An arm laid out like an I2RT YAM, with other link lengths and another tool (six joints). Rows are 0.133 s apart.
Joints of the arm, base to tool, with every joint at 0 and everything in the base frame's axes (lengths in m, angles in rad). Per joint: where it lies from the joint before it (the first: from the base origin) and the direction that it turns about. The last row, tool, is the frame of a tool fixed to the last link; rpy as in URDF.
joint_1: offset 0 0 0.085 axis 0 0 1
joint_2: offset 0.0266 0.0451 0.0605 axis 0 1 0
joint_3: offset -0.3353 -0.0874 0 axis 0 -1 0
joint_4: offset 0.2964 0.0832 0.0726 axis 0 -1 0
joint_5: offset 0.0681 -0.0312 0.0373 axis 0 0 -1
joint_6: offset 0.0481 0 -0.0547 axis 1 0 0
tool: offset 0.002 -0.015 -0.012 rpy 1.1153 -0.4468 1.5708
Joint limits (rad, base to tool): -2.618..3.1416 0..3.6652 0..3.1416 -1.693..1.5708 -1.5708..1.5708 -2.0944..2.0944
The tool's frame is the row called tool.
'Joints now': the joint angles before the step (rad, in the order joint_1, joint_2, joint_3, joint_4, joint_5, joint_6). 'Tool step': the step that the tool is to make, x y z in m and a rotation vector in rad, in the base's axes. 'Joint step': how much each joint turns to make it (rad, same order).
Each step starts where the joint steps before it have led.
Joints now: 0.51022, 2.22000, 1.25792, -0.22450, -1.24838, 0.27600
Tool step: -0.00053, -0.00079, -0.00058, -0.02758, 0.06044, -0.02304
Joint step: -0.00152, 0.00265, -0.00002, 0.00190, 0.00305, 0.06904
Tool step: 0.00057, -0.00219, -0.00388, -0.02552, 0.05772, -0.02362
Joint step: -0.00535, 0.01032, 0.00002, 0.00380, 0.00153, 0.05949
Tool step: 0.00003, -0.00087, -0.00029, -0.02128, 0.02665, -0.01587
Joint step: -0.00153, 0.00039, -0.00037, -0.00039, 0.01068, 0.03433
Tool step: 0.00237, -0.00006, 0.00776, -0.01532, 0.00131, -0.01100
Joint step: -0.00190, -0.01260, 0.01220, -0.02288, 0.01526, 0.01108
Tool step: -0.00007, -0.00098, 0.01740, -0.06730, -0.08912, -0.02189
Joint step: 0.00495, -0.05036, 0.00039, -0.03625, 0.10452, -0.03396
